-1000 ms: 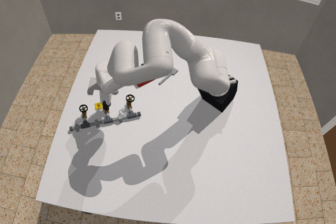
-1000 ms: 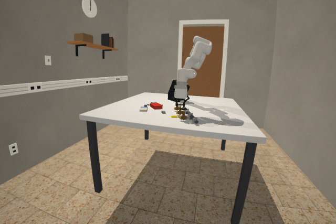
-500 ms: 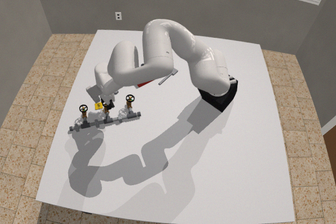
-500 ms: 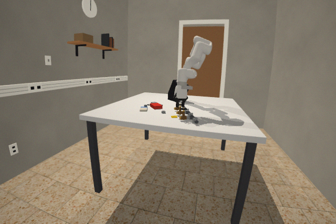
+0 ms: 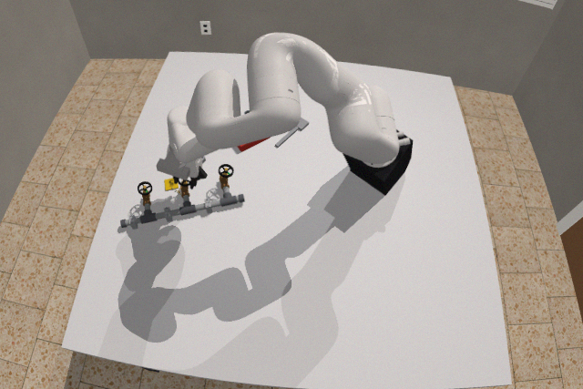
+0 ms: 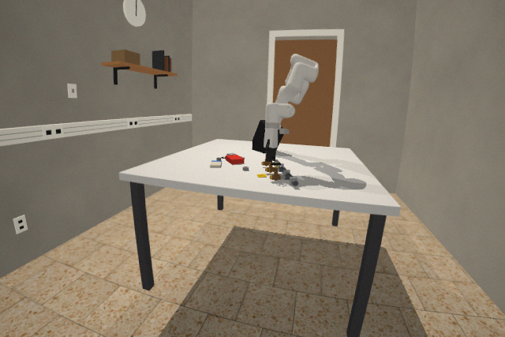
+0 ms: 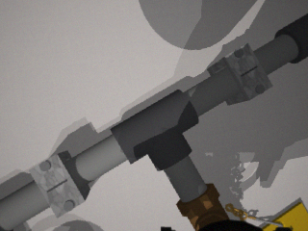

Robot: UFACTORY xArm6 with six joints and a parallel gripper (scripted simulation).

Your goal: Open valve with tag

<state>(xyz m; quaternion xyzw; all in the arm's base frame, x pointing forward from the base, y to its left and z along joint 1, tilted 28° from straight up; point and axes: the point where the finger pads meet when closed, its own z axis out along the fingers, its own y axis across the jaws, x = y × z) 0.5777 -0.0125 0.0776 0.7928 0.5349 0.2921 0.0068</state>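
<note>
Now: the yellow tag 8 cm below my hand, 6 cm ahead of it and 3 cm to the right of it. From my hand the other things lie so: red box 23 cm to the right, 20 cm behind, 7 cm below; grey nut 14 cm to the right, 8 cm below, 3 cm behind; blue block 32 cm to the right, 8 cm below, 8 cm behind.
</note>
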